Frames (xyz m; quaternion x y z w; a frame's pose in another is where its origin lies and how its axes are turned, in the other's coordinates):
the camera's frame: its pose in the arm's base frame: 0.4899 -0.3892 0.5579 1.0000 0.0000 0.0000 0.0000
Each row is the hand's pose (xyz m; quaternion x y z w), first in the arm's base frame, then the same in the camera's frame.
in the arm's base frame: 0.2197 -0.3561 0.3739 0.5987 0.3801 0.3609 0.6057
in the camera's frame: -0.2702 -0.0331 0.1840 -0.6057 0.3609 -0.3801 0.5987
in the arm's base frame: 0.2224 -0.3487 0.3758 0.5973 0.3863 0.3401 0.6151
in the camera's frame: -0.2675 -0.0405 0.1821 -0.6151 0.3401 -0.3863 0.5973
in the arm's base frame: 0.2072 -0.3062 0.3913 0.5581 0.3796 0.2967 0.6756
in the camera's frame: -0.2827 -0.0830 0.1666 -0.6756 0.2967 -0.3796 0.5581
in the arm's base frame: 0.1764 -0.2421 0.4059 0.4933 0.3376 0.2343 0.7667
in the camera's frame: -0.3135 -0.1471 0.1520 -0.7667 0.2343 -0.3376 0.4933
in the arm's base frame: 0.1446 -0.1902 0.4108 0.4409 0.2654 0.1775 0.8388
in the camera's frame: -0.3453 -0.1990 0.1471 -0.8388 0.1775 -0.2654 0.4409
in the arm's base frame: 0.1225 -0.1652 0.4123 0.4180 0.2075 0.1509 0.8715
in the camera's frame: -0.3674 -0.2240 0.1456 -0.8715 0.1509 -0.2075 0.4180
